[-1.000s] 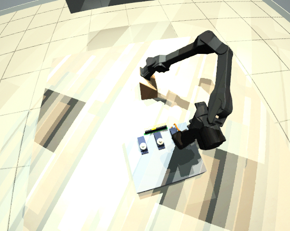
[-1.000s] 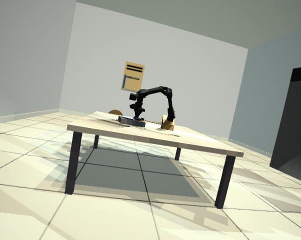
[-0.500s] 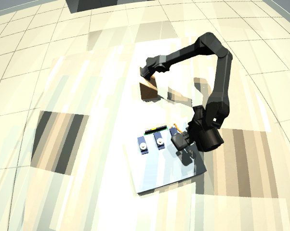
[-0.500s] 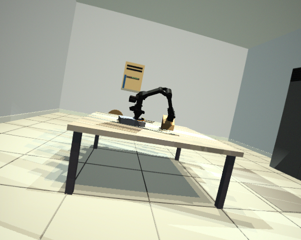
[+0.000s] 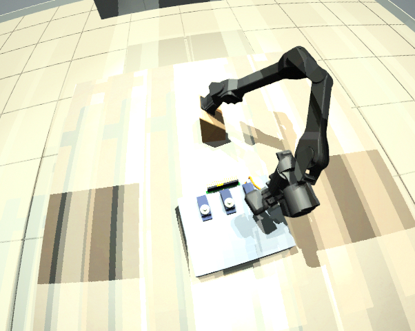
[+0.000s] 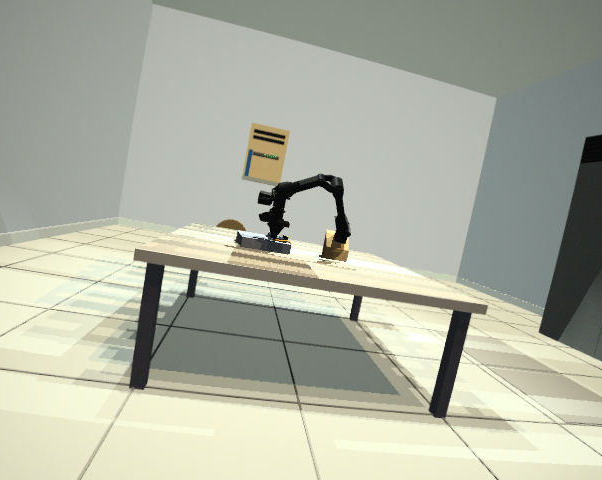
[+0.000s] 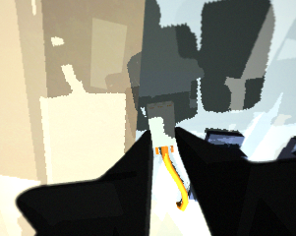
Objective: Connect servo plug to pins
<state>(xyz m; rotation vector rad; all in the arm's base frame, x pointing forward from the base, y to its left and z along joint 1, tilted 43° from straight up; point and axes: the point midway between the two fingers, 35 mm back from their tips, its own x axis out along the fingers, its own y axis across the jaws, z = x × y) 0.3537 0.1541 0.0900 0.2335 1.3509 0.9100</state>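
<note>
The pin strip lies 6 cm behind my gripper tip and 14 cm to the right of it. The rest, counted from my gripper tip: pale blue holder plate (9 cm ahead, 11 cm to the right, 3 cm below).
</note>
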